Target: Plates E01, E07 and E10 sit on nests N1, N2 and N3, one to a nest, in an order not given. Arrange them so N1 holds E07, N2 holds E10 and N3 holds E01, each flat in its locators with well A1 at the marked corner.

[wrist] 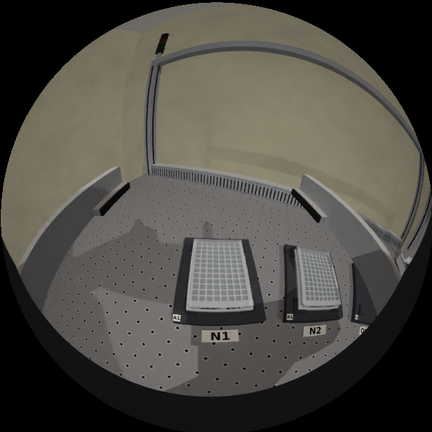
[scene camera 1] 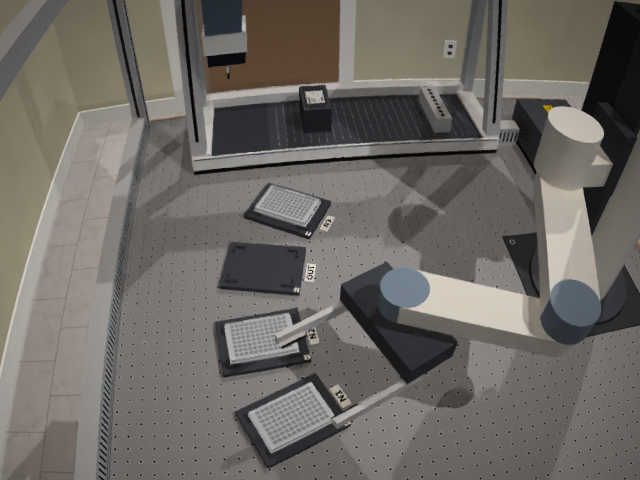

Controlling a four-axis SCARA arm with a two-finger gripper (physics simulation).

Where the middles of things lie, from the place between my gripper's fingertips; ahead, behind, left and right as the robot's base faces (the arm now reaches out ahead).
My gripper is now 2 cm short of the nest N1 (scene camera 1: 326,432), 1 cm to the left of it and 16 cm above it. Round my hand: nest N3 (scene camera 1: 318,216): 1 cm behind, 52 cm to the right, 16 cm below; nest N2 (scene camera 1: 285,361): 7 cm ahead, 17 cm to the right, 16 cm below; out nest (scene camera 1: 262,268): 5 cm ahead, 35 cm to the right, 16 cm below.
